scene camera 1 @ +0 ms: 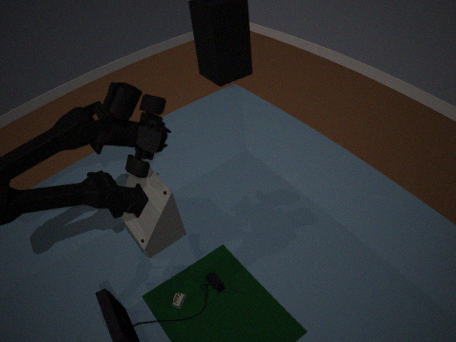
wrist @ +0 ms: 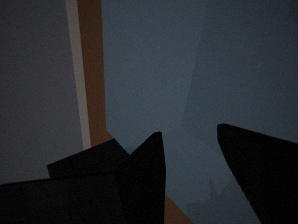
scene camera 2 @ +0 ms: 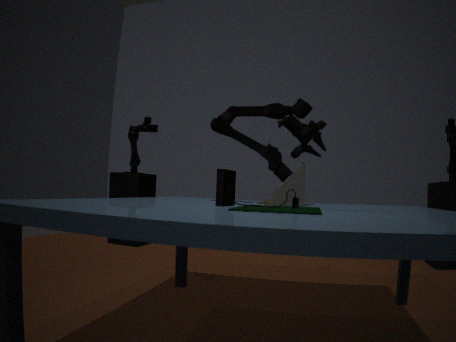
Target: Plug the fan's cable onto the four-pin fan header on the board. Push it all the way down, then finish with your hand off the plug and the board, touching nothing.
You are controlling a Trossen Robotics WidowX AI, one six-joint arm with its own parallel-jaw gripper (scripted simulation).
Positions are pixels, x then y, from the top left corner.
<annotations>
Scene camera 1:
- my gripper: 168, 138
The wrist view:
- my gripper: 189, 135
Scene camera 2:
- my gripper: 323, 154
</annotations>
